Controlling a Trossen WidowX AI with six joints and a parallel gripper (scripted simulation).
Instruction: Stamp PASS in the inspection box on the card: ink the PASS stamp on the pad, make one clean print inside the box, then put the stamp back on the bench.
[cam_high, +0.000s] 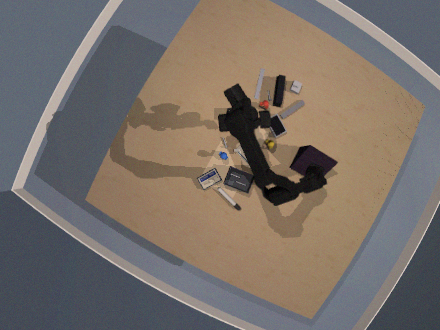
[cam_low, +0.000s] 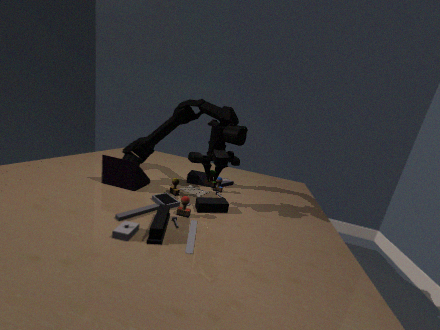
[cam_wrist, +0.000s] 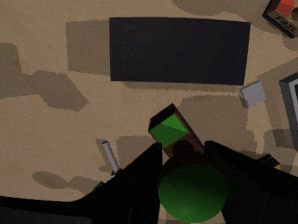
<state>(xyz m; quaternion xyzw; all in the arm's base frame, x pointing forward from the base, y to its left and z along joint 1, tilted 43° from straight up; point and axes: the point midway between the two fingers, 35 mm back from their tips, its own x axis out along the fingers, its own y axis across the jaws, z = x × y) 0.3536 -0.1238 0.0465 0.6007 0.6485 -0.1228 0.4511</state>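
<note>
Right now my gripper tip is 2 cm short of the black box, 5 cm to the left of it and 7 cm above it. Also, from my gripper tip: red-knobbed stamp: 6 cm behind, 13 cm to the right, 7 cm below; then green stamp: right at my gripper tip; then white card: 7 cm behind, 9 cm to the left, 9 cm below.
</note>
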